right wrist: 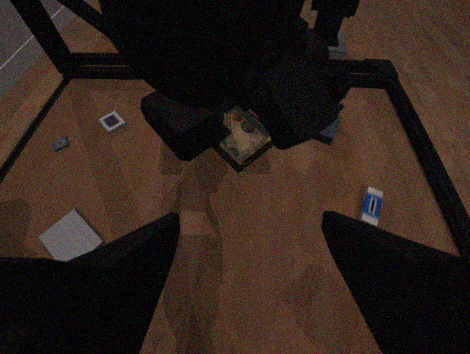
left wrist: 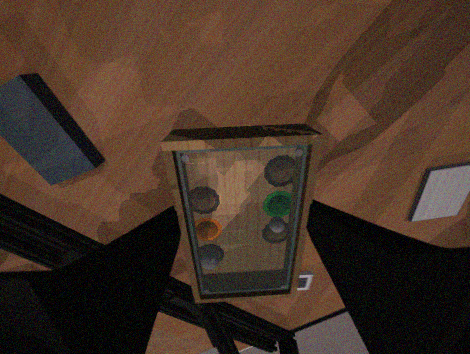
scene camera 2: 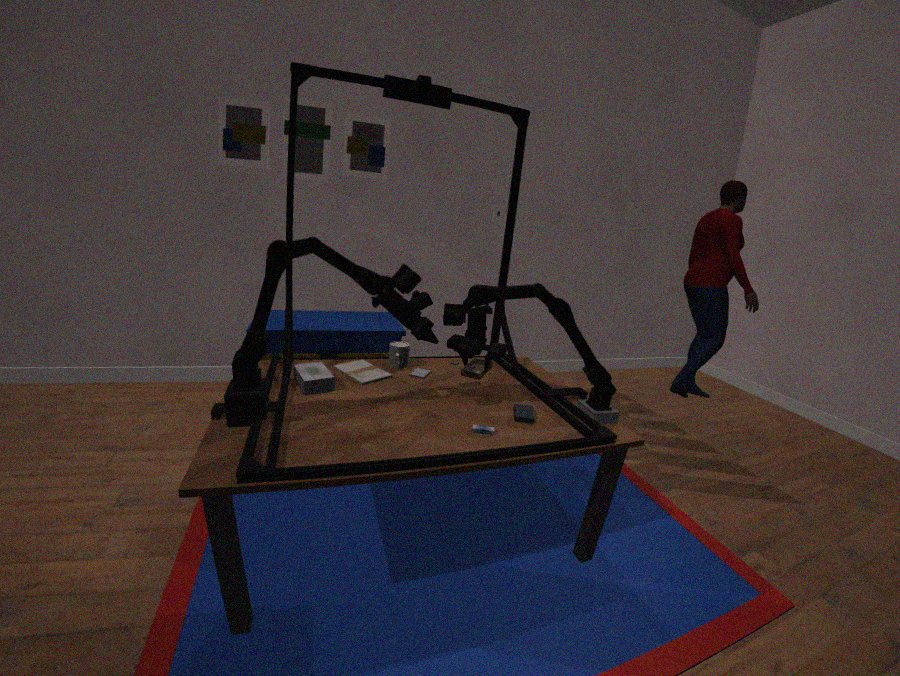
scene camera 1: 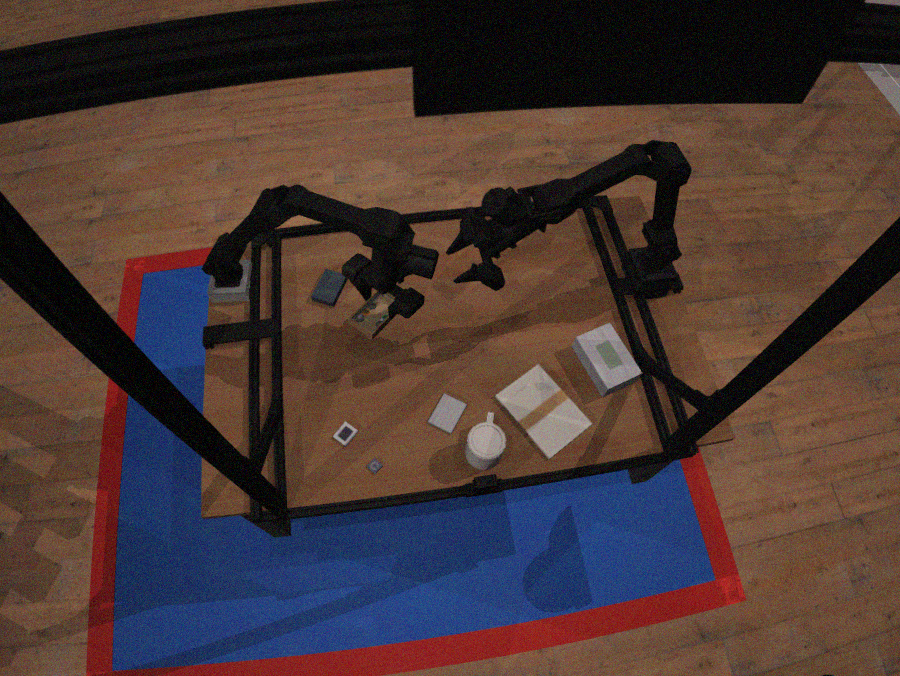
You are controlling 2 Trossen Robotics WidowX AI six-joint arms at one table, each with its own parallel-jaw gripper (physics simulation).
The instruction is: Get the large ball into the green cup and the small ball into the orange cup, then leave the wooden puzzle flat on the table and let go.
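Places are measured from the left arm's base along level axes (x right, y up, z back), in millimetres.
Pixels of known places: left gripper, fingertip midpoint: [right wrist: 235, 131] [left wrist: 242, 209] [scene camera 2: 475, 369] [scene camera 1: 379, 309]; right gripper, fingertip midpoint: [right wrist: 251, 220] [scene camera 2: 433, 339] [scene camera 1: 450, 267]; left arm's base, link origin: [right wrist: 323, 38] [scene camera 2: 598, 405] [scene camera 1: 228, 276]; right arm's base, link origin: [scene camera 2: 246, 386] [scene camera 1: 653, 262].
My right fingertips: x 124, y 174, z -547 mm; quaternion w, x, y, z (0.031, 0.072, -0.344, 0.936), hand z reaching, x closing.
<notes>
For each thing: its middle in the pictures, then the offset to it from my right fingertips. "spot": a spot on its surface instead.
- wooden puzzle, body centre: [left wrist: 242, 225] [right wrist: 229, 126] [scene camera 1: 376, 313] [scene camera 2: 477, 368] dx +40, dy -109, dz +166 mm
- orange cup, surface spot: [left wrist: 207, 229] spot: dx +23, dy -100, dz +177 mm
- green cup, surface spot: [left wrist: 278, 203] spot: dx +36, dy -103, dz +139 mm
- large ball, body centre: [left wrist: 210, 259] dx +49, dy -108, dz +202 mm
- small ball, body centre: [left wrist: 277, 224] dx +57, dy -112, dz +152 mm
- dark blue box, body centre: [left wrist: 44, 135] [right wrist: 313, 122] [scene camera 1: 329, 287] [scene camera 2: 523, 413] dx -99, dy -206, dz +292 mm
- blue-and-white block, body centre: [right wrist: 370, 207] [scene camera 2: 483, 429] dx -182, dy -209, dz +129 mm
- pale pad, body centre: [left wrist: 442, 193] [right wrist: 71, 239] [scene camera 1: 447, 413] [scene camera 2: 420, 373] dx +246, dy -212, dz +15 mm
- mug, body centre: [scene camera 1: 485, 441] [scene camera 2: 398, 356] dx +327, dy -177, dz -62 mm
- notebook, body centre: [scene camera 1: 543, 410] [scene camera 2: 362, 371] dx +251, dy -211, dz -203 mm
- white box, body centre: [scene camera 1: 606, 359] [scene camera 2: 313, 377] dx +140, dy -191, dz -366 mm
The wooden puzzle [scene camera 1: 371, 318] [scene camera 2: 474, 371] [left wrist: 310, 175] [right wrist: 241, 166] is a shallow glass-topped tray held above the table. My left gripper [scene camera 1: 383, 289] [left wrist: 242, 209] is shut on its two long sides. In the left wrist view the orange cup [left wrist: 207, 229] is at the left and the green cup [left wrist: 278, 203] at the right; neither shows a ball. The large ball [left wrist: 210, 259] is blurred, at the lower-left dark cup. The small ball [left wrist: 277, 224] is at the dark cup below the green one. My right gripper [scene camera 1: 454, 266] [scene camera 2: 436, 340] [right wrist: 251, 220] is open and empty, apart from the puzzle.
A dark blue box [scene camera 1: 328, 287] [scene camera 2: 523, 413] [left wrist: 40, 132] lies near the left gripper. A blue-and-white block [scene camera 2: 483, 429] [right wrist: 371, 206] lies on the table. A pale pad [scene camera 1: 446, 413], a mug [scene camera 1: 485, 445], a notebook [scene camera 1: 556, 432] and a white box [scene camera 1: 618, 373] are farther off. A black frame [scene camera 1: 378, 502] surrounds them.
</notes>
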